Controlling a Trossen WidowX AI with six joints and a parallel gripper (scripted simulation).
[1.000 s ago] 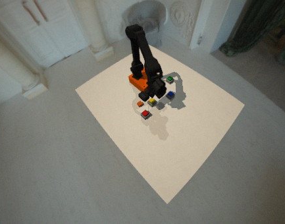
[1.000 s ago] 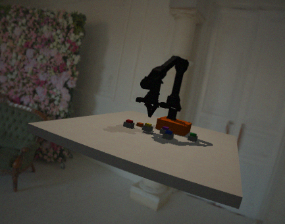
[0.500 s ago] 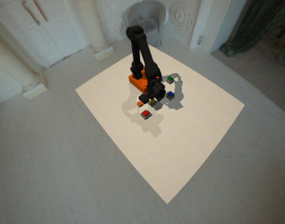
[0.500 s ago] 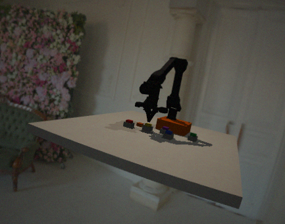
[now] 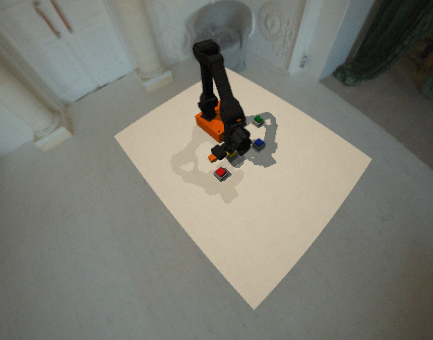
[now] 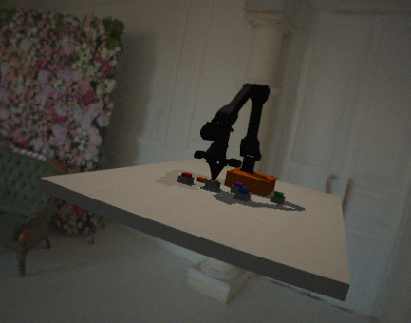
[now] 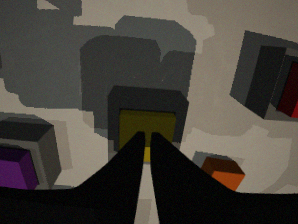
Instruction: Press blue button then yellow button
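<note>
My gripper tip is 10 mm above the yellow button. Also, from my gripper tip: purple button 20 mm behind, 100 mm to the left; small orange block 70 mm behind, 60 mm to the right, 20 mm below; red button 20 mm ahead, 110 mm to the right.
</note>
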